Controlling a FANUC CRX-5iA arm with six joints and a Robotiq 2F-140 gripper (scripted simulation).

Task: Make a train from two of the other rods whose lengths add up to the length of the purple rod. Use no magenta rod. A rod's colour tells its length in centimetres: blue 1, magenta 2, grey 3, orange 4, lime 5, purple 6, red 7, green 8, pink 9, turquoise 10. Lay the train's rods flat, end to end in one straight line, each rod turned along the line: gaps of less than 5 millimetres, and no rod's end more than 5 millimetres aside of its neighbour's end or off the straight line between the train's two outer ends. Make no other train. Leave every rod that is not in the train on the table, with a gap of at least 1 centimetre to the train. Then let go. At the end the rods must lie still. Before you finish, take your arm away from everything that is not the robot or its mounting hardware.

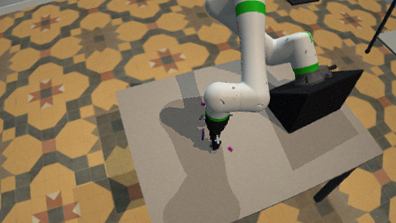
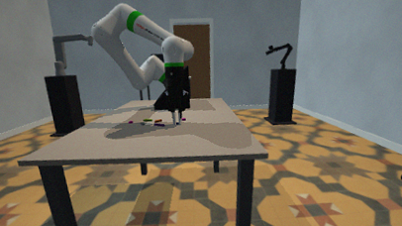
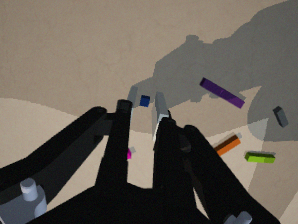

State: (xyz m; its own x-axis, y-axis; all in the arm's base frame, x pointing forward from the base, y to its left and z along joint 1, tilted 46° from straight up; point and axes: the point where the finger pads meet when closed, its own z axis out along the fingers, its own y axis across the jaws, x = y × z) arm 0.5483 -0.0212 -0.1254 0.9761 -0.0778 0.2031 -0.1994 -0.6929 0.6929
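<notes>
The blue rod is 3 cm below my hand. From my hand the other things lie so: grey rod 19 cm to the right, 3 cm below, 2 cm behind; then orange rod 11 cm to the right, 6 cm behind, 3 cm below; then purple rod 9 cm to the right, 3 cm below, 1 cm ahead.
</notes>
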